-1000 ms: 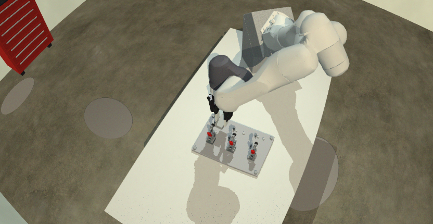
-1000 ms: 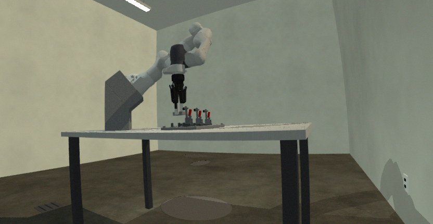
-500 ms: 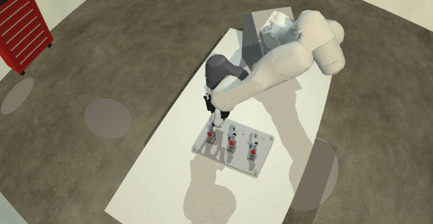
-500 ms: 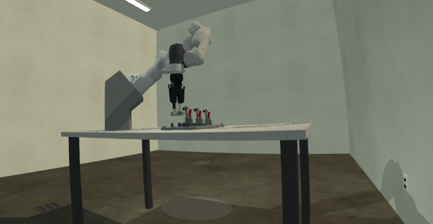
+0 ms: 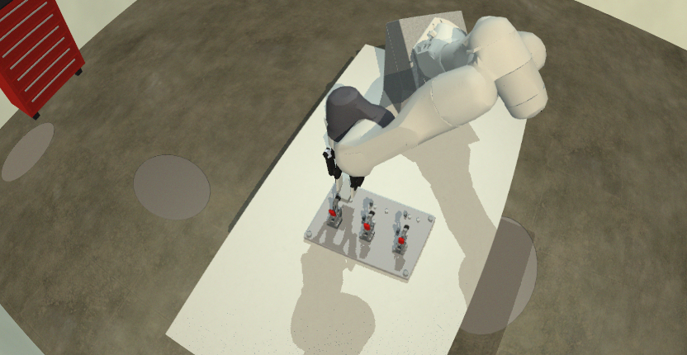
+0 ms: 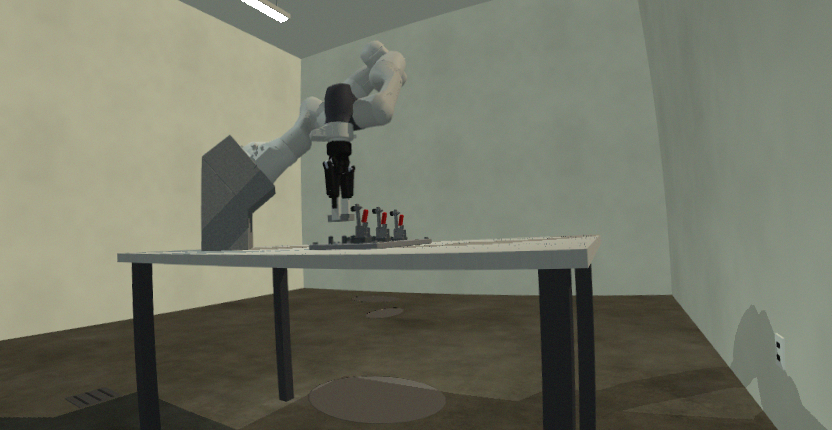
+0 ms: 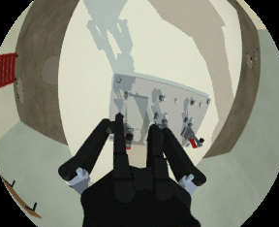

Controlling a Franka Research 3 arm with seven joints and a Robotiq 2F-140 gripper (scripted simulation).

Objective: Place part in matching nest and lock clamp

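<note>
My hand is 3 cm above the pale grey part. Also, from my hand: plate: 4 cm ahead, 11 cm to the left, 11 cm below.
</note>
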